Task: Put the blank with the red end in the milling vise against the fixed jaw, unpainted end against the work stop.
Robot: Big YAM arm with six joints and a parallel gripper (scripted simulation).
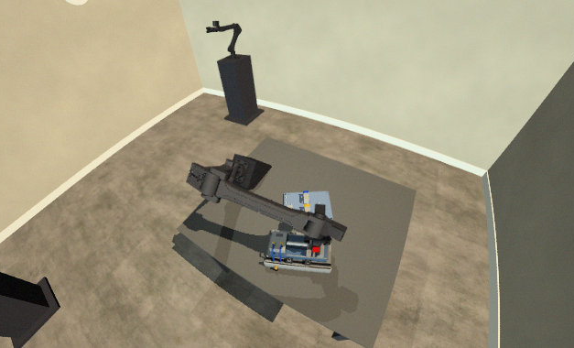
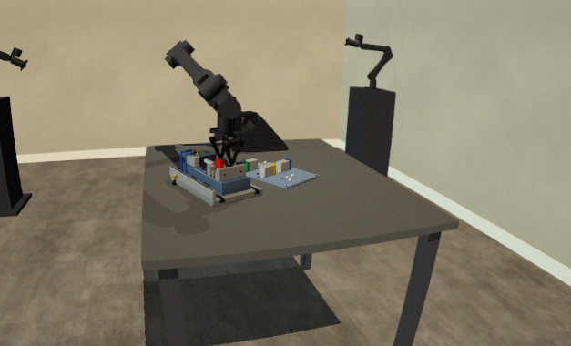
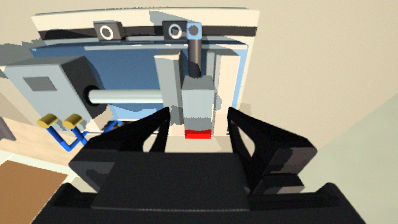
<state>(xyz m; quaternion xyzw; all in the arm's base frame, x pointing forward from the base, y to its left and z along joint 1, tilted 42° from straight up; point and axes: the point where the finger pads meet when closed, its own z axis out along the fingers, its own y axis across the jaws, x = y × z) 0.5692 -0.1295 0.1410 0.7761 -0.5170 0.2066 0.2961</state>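
The grey bar with red end lies 2 cm below my hand. Also, from my hand: fixed jaw: 2 cm ahead, 1 cm to the left, 4 cm below; then moving jaw: 3 cm behind, 1 cm to the right, 4 cm below; then work stop rod: 2 cm behind, 4 cm to the left, 3 cm below.
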